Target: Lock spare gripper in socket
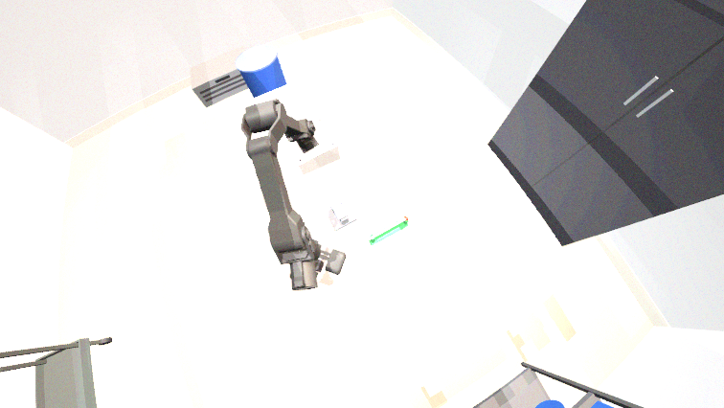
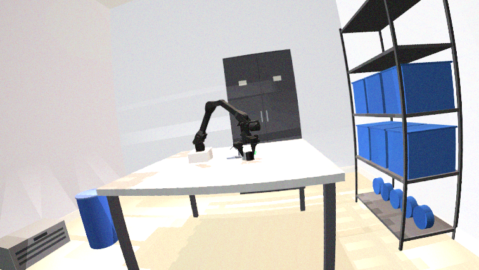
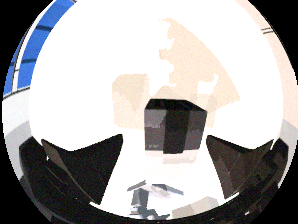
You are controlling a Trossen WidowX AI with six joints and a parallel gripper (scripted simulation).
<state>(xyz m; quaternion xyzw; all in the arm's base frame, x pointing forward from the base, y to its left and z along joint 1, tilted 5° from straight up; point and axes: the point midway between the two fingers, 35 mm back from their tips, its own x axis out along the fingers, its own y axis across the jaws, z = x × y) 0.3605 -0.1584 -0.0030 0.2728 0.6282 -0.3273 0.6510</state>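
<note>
My gripper tip is 1 cm past the spare gripper and 1 cm to the right of it. Round my gripper tip: mount (9 cm behind, 14 cm to the left, 2 cm above); translucent green bar (4 cm ahead, 24 cm to the left, 1 cm below).
</note>
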